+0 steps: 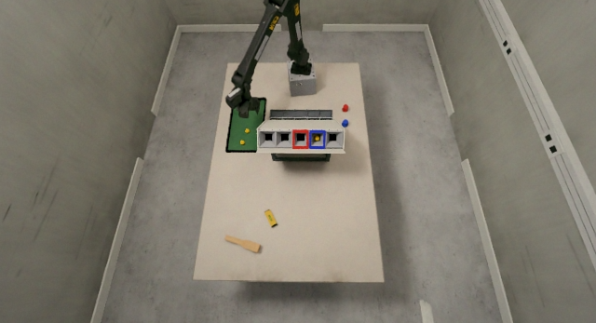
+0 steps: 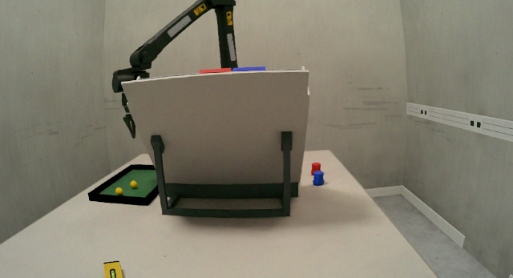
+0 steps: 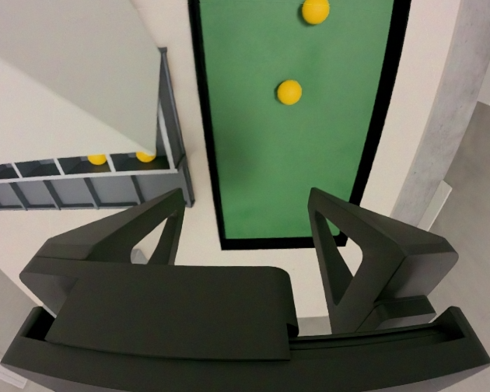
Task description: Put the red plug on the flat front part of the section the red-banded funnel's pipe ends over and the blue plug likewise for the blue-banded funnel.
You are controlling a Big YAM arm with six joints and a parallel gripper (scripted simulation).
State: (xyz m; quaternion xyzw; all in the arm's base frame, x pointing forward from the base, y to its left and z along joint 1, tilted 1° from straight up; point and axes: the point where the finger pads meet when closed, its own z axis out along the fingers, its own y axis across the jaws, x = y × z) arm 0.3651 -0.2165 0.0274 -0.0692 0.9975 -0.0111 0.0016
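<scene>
My gripper is now 1 cm past the green marble tray, 6 cm to the left of it and 16 cm above it. From my hand the other things lie so: blue band 18 cm ahead, 39 cm to the left, 15 cm above; then cover 5 cm ahead, 29 cm to the left, 4 cm above; then red band 20 cm ahead, 31 cm to the left, 15 cm above.
</scene>
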